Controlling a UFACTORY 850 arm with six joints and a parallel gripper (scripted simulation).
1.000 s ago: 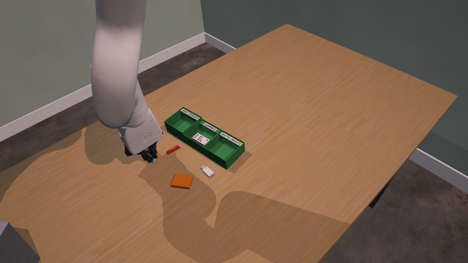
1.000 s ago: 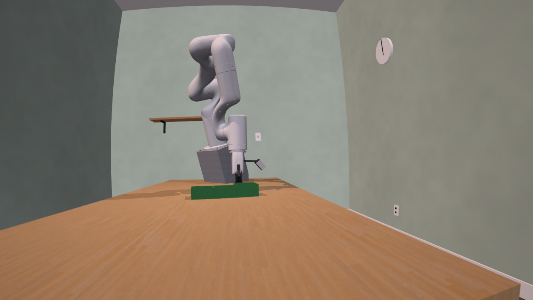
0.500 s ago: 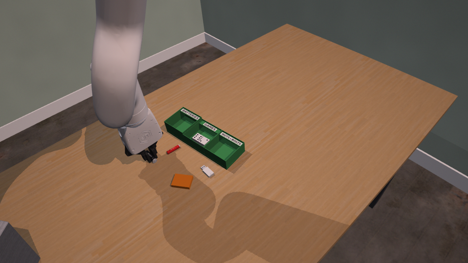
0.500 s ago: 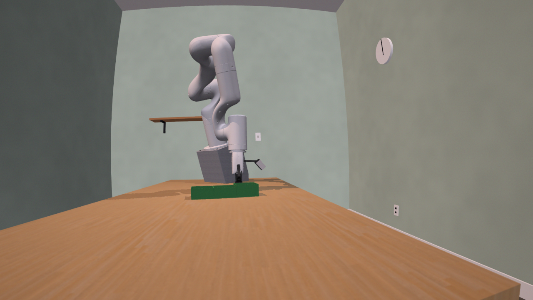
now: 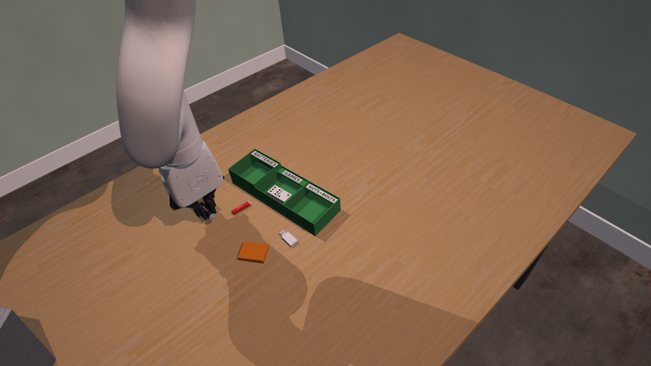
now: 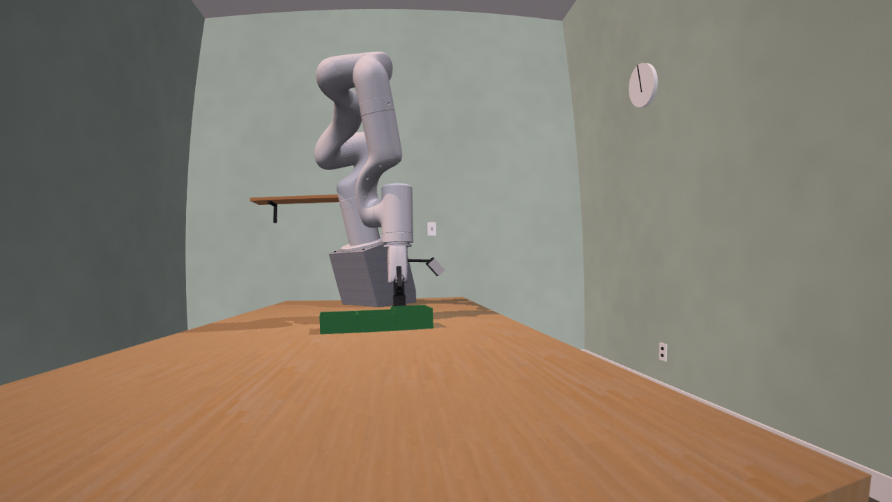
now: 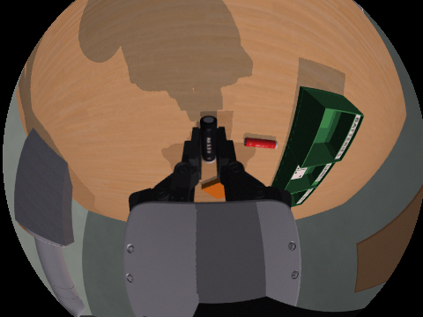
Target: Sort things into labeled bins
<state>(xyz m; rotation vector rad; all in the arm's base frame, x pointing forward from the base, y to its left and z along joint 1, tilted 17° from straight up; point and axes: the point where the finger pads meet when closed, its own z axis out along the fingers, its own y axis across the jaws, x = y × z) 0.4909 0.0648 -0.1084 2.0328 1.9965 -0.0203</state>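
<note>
Now: hand 60 mm short of the red battery, 30 mm to the left of it and 40 mm above it. From my hand the other things lie so: black battery 20 mm below; then orange flat block 10 mm ahead, 140 mm to the right, 40 mm below; then green bin row 150 mm ahead, 70 mm to the right, 20 mm below.
</note>
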